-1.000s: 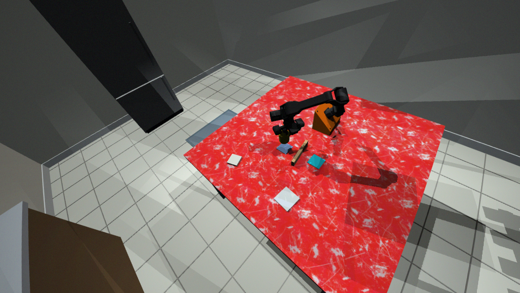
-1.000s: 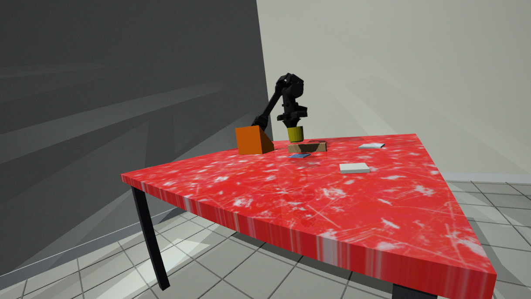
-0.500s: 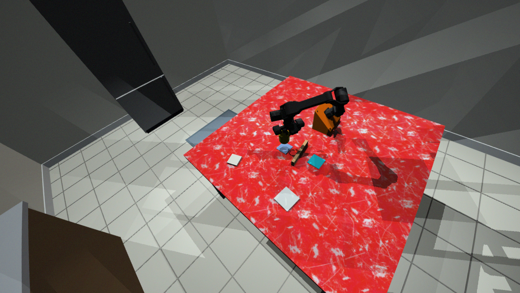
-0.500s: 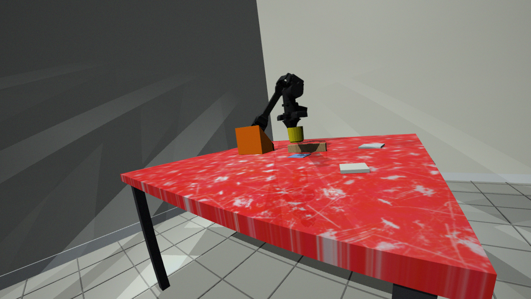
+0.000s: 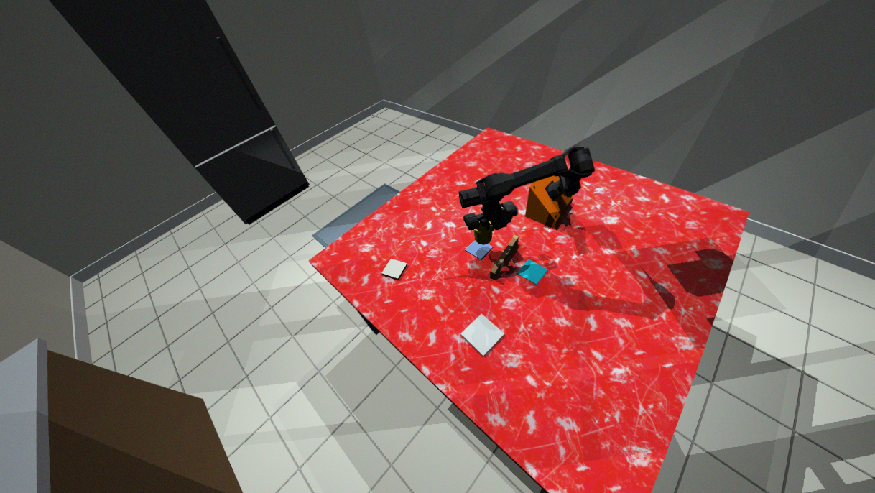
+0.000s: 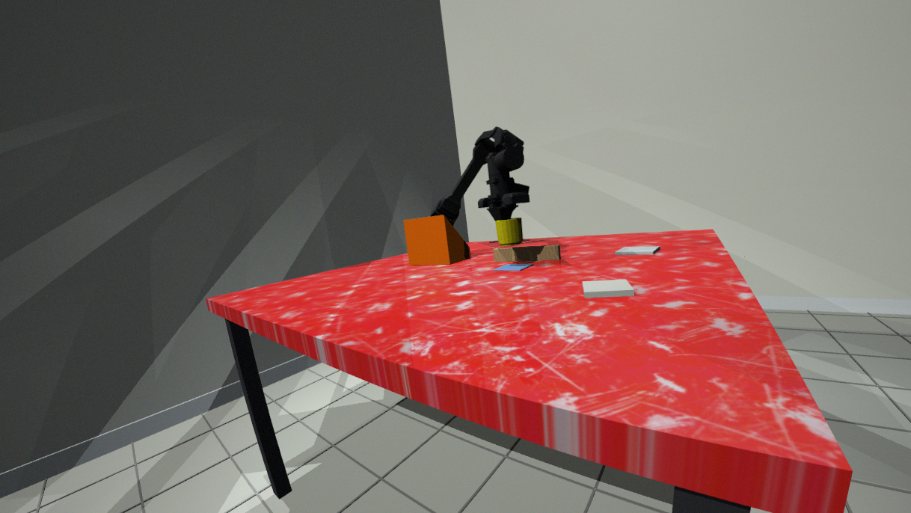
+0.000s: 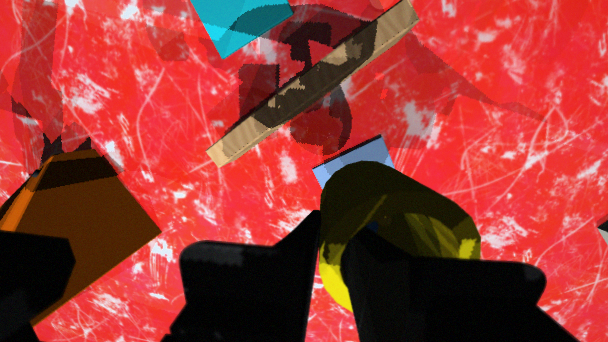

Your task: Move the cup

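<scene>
Right now the cyan pad is 190 mm to the left of my gripper tip, 100 mm below it and 10 mm ahead of it. The rest, counted from my gripper tip: wooden bar (90 mm below, 80 mm to the left, 20 mm ahead); yellow cup (20 mm to the right, 20 mm ahead); blue pad (100 mm below, 30 mm to the right, 30 mm ahead).
</scene>
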